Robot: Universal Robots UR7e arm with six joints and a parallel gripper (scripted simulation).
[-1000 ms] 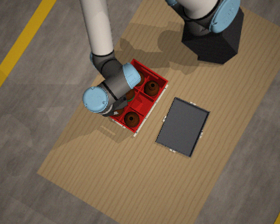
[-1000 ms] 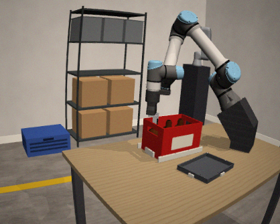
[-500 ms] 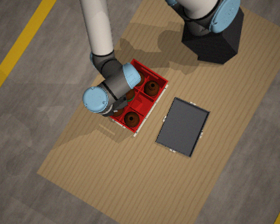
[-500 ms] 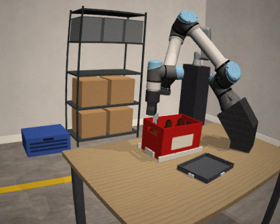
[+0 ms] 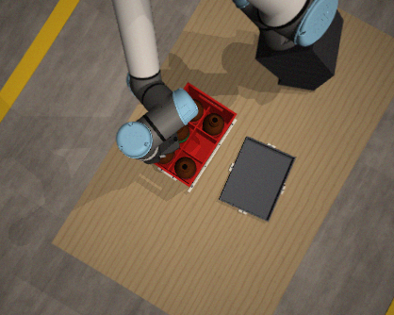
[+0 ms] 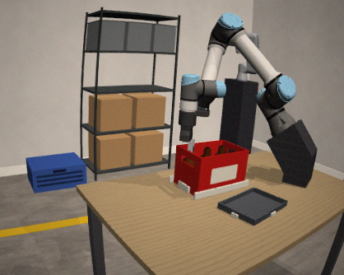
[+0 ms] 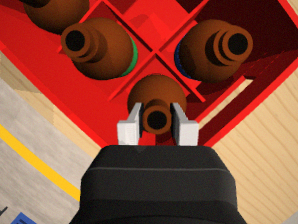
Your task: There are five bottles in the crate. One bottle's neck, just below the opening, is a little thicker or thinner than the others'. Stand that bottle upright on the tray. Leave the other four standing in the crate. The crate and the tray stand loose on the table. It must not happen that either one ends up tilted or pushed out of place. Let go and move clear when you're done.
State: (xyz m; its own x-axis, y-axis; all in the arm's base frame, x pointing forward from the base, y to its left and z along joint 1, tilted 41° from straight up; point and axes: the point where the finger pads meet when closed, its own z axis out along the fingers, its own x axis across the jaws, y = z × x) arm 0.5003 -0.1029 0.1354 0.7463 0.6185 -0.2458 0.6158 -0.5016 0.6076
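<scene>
Now: the red crate 90 mm behind my hand, 80 mm below it and 50 mm to the left of it. Also, from my hand: dark grey tray 330 mm to the left, 150 mm below, 80 mm behind.
</scene>
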